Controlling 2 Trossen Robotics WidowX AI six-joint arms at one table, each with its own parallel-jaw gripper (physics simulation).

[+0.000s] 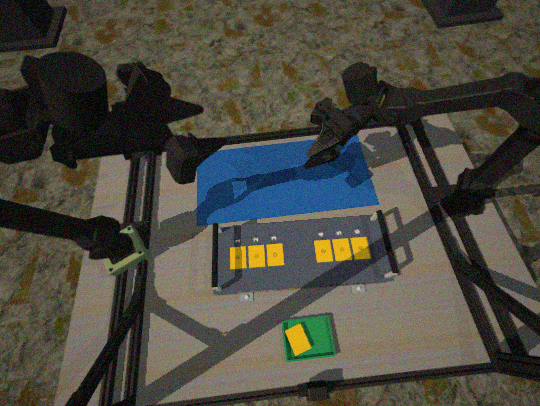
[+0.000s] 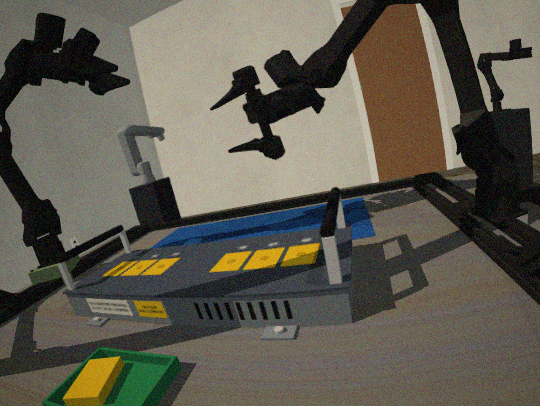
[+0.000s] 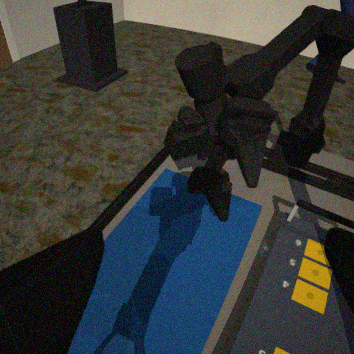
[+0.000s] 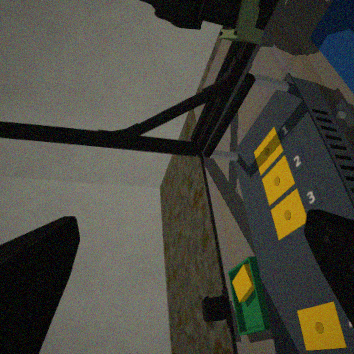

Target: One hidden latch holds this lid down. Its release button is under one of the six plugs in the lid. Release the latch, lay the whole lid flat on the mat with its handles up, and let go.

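Frame: origin at the left arm's base, x ahead, y left, z up, level; millimetres.
Seen in the pictures: left gripper, fingertip midpoint: [image 1: 214, 124] [image 2: 124, 75] [image 3: 215, 239]; right gripper, fingertip midpoint: [image 1: 306, 162] [image 2: 219, 131] [image 3: 236, 205] [image 4: 193, 225]; left arm's base at its link origin: [image 1: 120, 248] [image 2: 53, 261] [image 4: 232, 12]; right arm's base at its link origin: [image 1: 455, 208] [image 2: 498, 213] [image 3: 297, 159].
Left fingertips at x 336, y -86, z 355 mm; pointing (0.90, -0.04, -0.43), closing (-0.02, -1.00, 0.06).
Pixels of each thing's top centre, then the offset from my left fingertips to it. "*": a spot on its surface instead. Level surfaces: height alone.
- black bar handle at a spot on its surface: [image 2: 90, 245] [image 1: 217, 258] * dz -306, dx -125, dy -105 mm
- blue mat at its surface level: dz -406 mm
- green tray at its top centre: [image 2: 108, 379] [image 4: 243, 296] [image 1: 308, 338] dz -391, dx -39, dy -375 mm
- loose yellow block at its top centre: [image 2: 92, 376] [image 4: 240, 282] [image 1: 297, 339] dz -391, dx -61, dy -363 mm
The dark grey lid [image 1: 300, 255] [image 2: 194, 264] [image 3: 267, 305] [image 4: 280, 265] sits level on its low box. It holds three yellow plugs [image 1: 256, 256] [image 2: 142, 266] [image 4: 278, 181] on the left and three yellow plugs [image 1: 342, 249] [image 2: 264, 258] [image 3: 315, 272] on the right. A black bar handle [image 1: 215, 255] [image 2: 90, 245] and another handle [image 1: 387, 242] [image 2: 331, 215] stand at its ends. The blue mat [image 1: 280, 195] [image 3: 225, 270] lies behind it. My left gripper [image 1: 212, 128] [image 2: 122, 74] is open and empty, high at the left. My right gripper [image 1: 308, 161] [image 2: 220, 130] [image 3: 236, 205] is open and empty above the mat side.
A green tray [image 1: 322, 332] [image 2: 150, 372] [image 4: 251, 310] with a loose yellow block [image 1: 298, 339] [image 2: 92, 380] [image 4: 243, 283] lies in front of the lid. Black frame rails border the table. A pale green bracket [image 1: 125, 262] is at the left rail. Arm shadows cross the lid and mat.
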